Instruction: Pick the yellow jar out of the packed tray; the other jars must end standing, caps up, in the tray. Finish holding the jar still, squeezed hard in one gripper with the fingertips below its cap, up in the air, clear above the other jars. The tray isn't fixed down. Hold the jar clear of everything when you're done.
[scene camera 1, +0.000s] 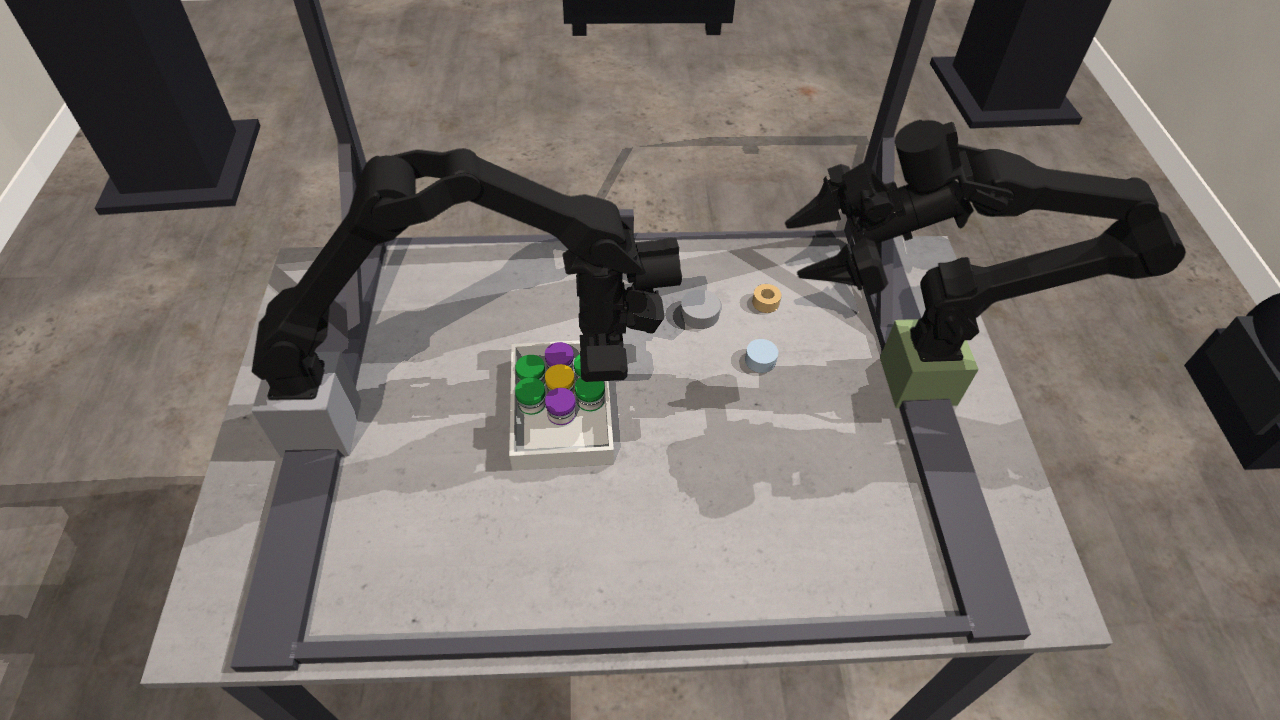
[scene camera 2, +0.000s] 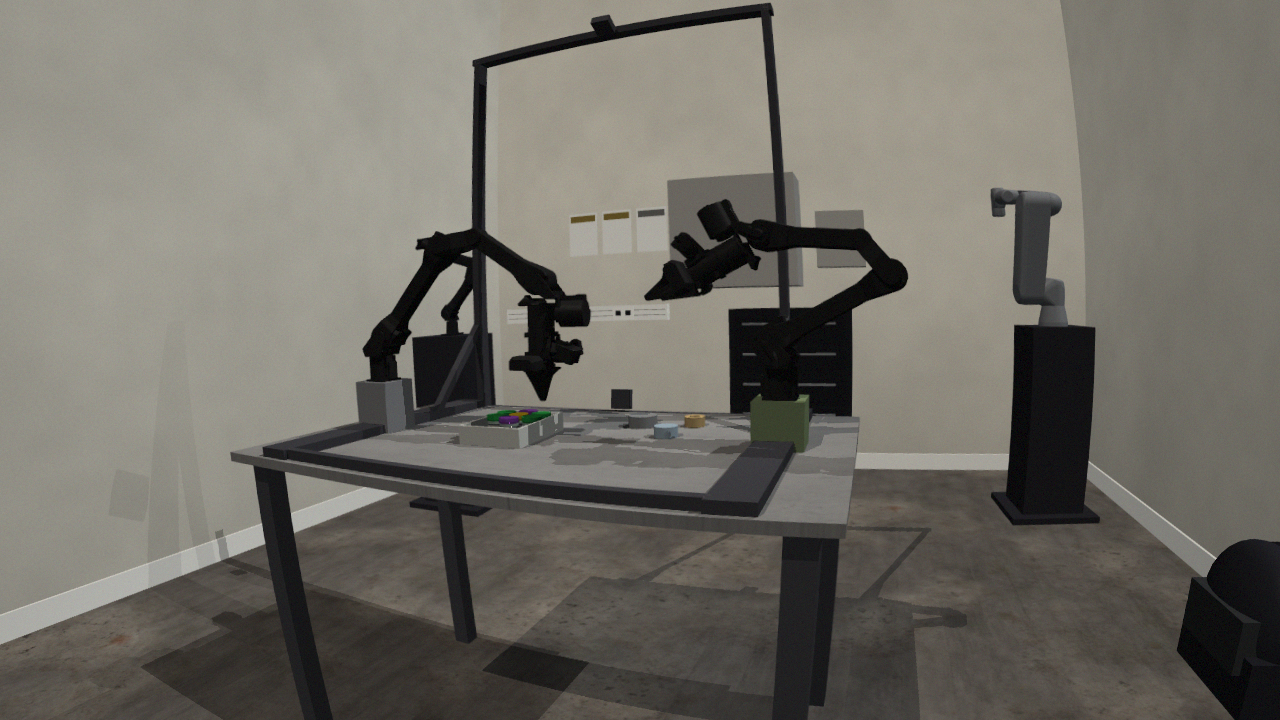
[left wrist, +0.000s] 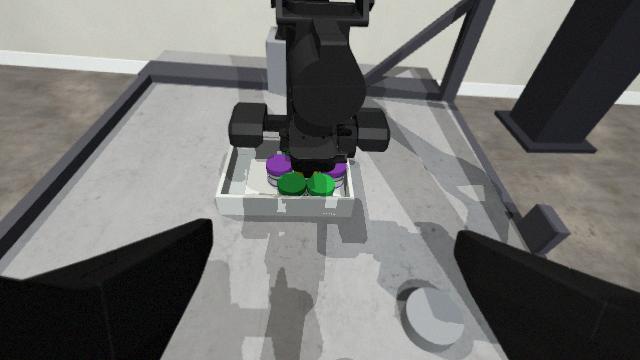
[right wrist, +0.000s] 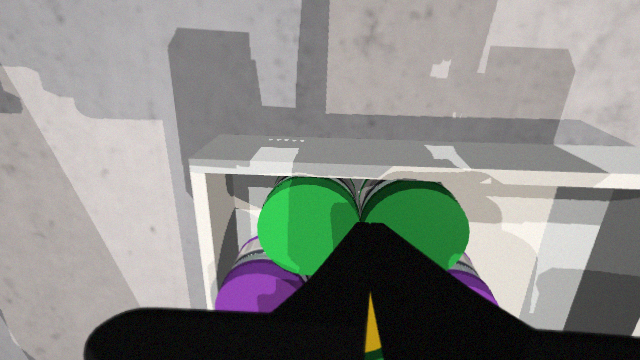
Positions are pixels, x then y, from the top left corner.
Scene:
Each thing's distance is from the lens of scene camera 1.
my left gripper (scene camera 1: 791, 249): 106 cm
my right gripper (scene camera 1: 600, 360): 118 cm
light blue disc (scene camera 1: 761, 355): 127 cm

